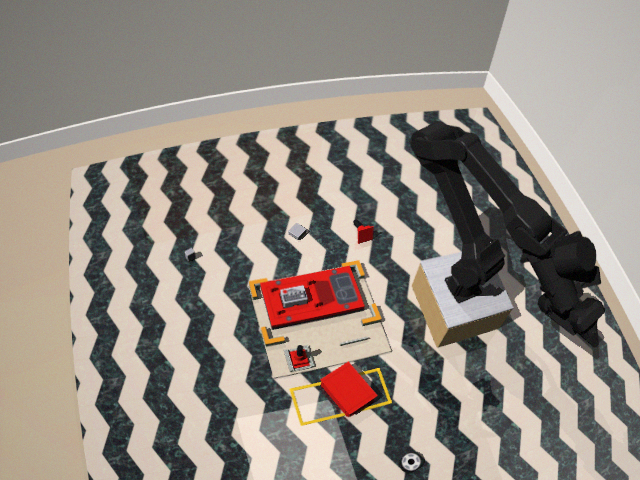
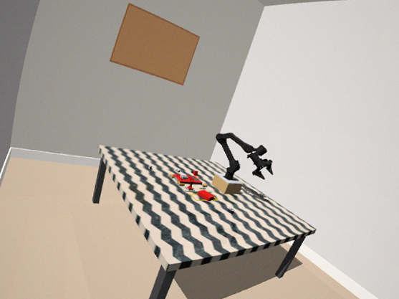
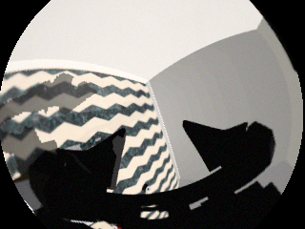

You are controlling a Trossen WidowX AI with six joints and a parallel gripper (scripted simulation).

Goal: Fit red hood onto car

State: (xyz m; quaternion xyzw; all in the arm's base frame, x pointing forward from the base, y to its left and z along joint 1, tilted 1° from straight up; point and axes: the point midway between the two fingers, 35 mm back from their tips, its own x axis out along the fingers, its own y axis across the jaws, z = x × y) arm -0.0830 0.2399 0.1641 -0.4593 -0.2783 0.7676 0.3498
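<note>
Now: gripper tip 390 mm short of the red hood, 180 mm to the left of it and 220 mm above it. Also, from my gripper tip: grey engine block: 420 mm ahead, 410 mm to the right, 210 mm below.
</note>
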